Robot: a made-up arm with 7 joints.
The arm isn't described. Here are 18 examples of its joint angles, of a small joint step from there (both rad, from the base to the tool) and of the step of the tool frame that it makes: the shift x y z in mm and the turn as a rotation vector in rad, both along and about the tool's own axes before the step.
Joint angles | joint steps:
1: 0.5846 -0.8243 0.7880 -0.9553 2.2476 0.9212 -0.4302 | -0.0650 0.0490 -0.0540 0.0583 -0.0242 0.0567 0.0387
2: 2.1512 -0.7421 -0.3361 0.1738 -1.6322 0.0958 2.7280 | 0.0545 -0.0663 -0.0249 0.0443 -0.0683 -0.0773 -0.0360
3: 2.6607 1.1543 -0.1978 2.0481 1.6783 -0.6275 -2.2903 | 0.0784 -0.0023 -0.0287 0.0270 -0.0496 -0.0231 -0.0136
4: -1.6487 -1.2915 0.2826 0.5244 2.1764 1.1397 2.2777 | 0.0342 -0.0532 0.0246 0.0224 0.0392 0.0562 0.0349
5: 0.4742 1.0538 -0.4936 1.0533 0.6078 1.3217 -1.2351 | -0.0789 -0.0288 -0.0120 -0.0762 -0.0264 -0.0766 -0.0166
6: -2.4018 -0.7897 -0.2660 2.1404 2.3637 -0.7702 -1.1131 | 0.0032 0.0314 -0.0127 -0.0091 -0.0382 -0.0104 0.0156
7: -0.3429 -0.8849 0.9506 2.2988 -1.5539 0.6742 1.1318 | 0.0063 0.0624 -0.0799 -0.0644 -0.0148 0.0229 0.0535
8: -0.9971 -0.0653 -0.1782 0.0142 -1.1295 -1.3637 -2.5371 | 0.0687 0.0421 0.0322 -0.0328 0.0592 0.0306 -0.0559
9: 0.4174 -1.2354 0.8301 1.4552 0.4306 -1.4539 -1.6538 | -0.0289 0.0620 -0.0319 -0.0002 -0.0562 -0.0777 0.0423
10: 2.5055 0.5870 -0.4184 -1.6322 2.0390 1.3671 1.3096 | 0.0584 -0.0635 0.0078 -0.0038 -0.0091 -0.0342 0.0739
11: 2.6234 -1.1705 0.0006 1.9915 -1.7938 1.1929 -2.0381 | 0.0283 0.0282 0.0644 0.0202 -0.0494 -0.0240 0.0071
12: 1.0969 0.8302 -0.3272 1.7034 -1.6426 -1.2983 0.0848 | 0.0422 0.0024 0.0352 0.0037 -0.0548 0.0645 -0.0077
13: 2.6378 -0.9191 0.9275 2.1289 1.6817 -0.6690 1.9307 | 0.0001 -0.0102 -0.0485 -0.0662 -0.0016 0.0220 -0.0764
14: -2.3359 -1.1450 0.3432 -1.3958 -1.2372 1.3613 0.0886 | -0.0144 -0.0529 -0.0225 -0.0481 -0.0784 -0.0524 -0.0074
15: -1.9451 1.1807 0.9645 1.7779 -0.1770 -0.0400 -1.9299 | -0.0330 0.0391 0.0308 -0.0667 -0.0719 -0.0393 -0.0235
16: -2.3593 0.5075 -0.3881 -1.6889 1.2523 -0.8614 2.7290 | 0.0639 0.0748 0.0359 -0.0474 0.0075 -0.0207 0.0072
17: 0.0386 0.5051 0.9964 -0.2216 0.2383 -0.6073 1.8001 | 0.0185 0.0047 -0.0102 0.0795 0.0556 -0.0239 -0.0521
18: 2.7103 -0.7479 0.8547 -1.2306 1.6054 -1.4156 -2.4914 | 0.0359 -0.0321 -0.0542 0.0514 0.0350 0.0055 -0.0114
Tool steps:
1: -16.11 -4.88 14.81 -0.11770 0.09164 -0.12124
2: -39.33 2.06 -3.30 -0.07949 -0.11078 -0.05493
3: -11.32 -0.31 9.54 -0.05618 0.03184 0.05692
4: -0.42 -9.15 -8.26 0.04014 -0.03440 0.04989
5: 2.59 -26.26 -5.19 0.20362 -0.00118 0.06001
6: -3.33 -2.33 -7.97 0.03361 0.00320 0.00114
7: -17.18 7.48 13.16 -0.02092 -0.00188 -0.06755
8: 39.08 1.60 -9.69 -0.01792 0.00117 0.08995
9: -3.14 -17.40 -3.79 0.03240 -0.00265 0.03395
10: -7.49 -25.60 -8.55 -0.02063 0.10801 -0.09567
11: -0.68 8.67 16.79 -0.03013 0.03543 -0.08709
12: 0.13 -10.92 5.86 -0.01401 -0.08133 -0.00062
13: -15.57 0.70 12.24 -0.04409 -0.10138 -0.02023
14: -14.94 -8.76 -4.67 0.05260 0.04478 -0.05150
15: -5.84 31.70 28.11 -0.07515 0.00386 -0.08573
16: -15.50 5.31 14.28 -0.00557 -0.07559 -0.06718
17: -28.51 -9.07 -7.74 0.01719 -0.11406 -0.04565
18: -20.53 14.10 4.41 -0.05638 -0.03548 0.02099
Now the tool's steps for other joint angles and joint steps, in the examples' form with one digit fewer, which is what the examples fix.
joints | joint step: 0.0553 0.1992 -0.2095 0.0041 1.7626 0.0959 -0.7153 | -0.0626 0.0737 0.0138 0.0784 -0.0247 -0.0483 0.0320
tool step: 9.3 7.9 -8.3 0.0467 -0.0536 -0.0742
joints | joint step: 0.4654 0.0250 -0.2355 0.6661 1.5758 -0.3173 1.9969 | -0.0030 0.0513 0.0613 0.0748 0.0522 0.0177 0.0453
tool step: 2.0 -0.8 -16.2 0.0716 0.0358 0.0236
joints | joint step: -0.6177 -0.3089 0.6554 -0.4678 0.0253 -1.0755 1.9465 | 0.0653 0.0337 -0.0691 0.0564 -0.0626 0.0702 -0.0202
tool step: 31.1 -7.0 -36.3 0.1480 -0.1773 0.1225
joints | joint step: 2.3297 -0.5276 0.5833 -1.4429 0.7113 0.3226 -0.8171 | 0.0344 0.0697 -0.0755 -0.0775 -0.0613 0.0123 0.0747
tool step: -35.4 10.0 -43.8 0.1429 0.0306 -0.1433
